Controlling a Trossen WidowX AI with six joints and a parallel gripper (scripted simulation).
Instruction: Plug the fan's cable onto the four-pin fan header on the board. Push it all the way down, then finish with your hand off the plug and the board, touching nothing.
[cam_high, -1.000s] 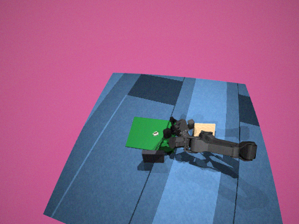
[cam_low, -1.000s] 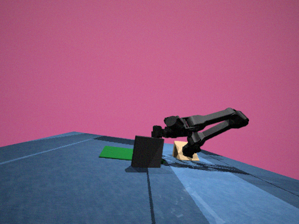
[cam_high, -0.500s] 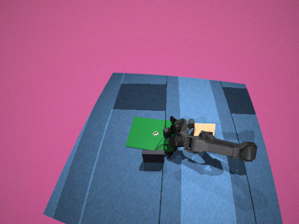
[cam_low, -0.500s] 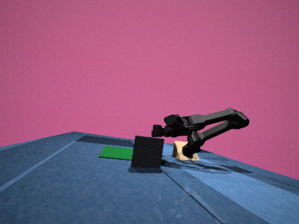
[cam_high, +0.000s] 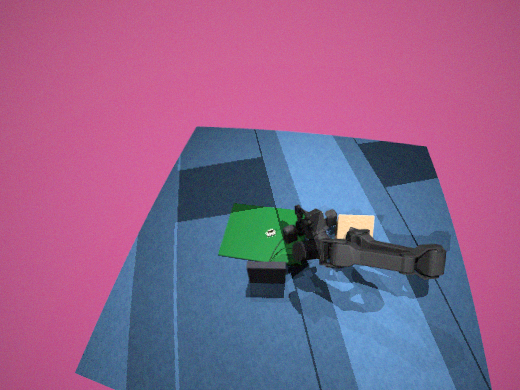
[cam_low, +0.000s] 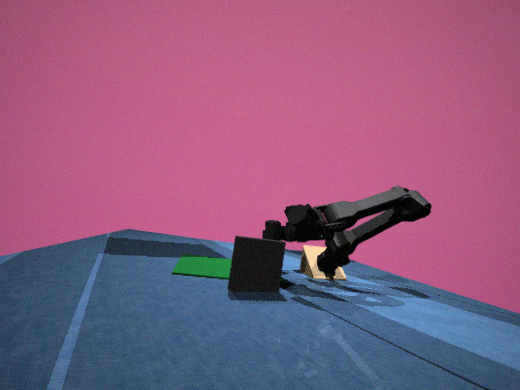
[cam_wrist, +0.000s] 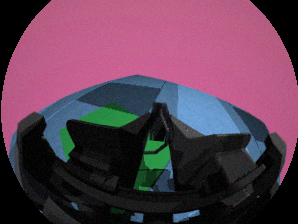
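Right now the white four-pin header is 90 mm ahead of my gripper tip, 50 mm to the left of it and 120 mm below it. The rest, counted from my gripper tip: dark fan: 50 mm ahead, 220 mm to the left, 60 mm below; then green board: 120 mm ahead, 40 mm to the left, 130 mm below; then dark plug: 10 mm below.
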